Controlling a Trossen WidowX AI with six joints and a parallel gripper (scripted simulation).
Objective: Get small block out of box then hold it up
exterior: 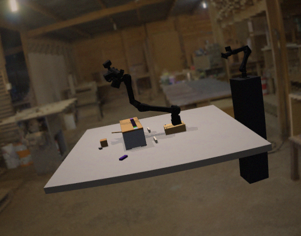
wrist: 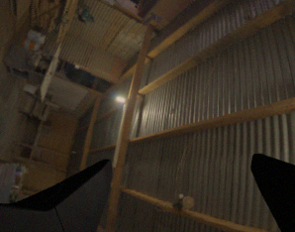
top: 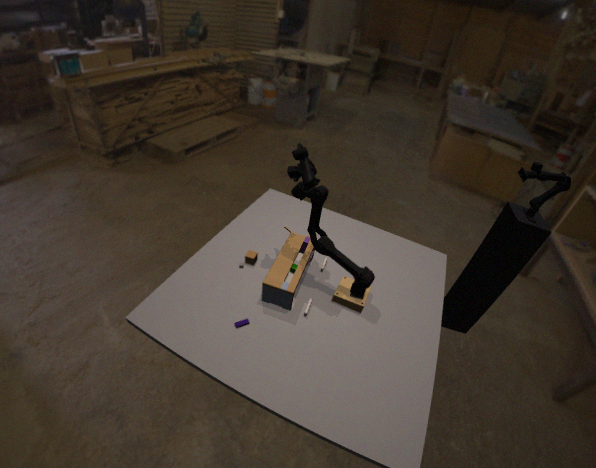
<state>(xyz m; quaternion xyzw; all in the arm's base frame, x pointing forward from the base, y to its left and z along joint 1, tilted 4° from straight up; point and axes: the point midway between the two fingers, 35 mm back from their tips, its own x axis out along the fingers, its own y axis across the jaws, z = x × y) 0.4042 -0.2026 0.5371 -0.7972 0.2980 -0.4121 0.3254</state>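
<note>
Right now the block is 48 cm below my gripper tip, 27 cm to the left of it and 12 cm behind it. The rest, counted from my gripper tip: thin wooden stick 56 cm below, 7 cm to the right, 1 cm behind.
</note>
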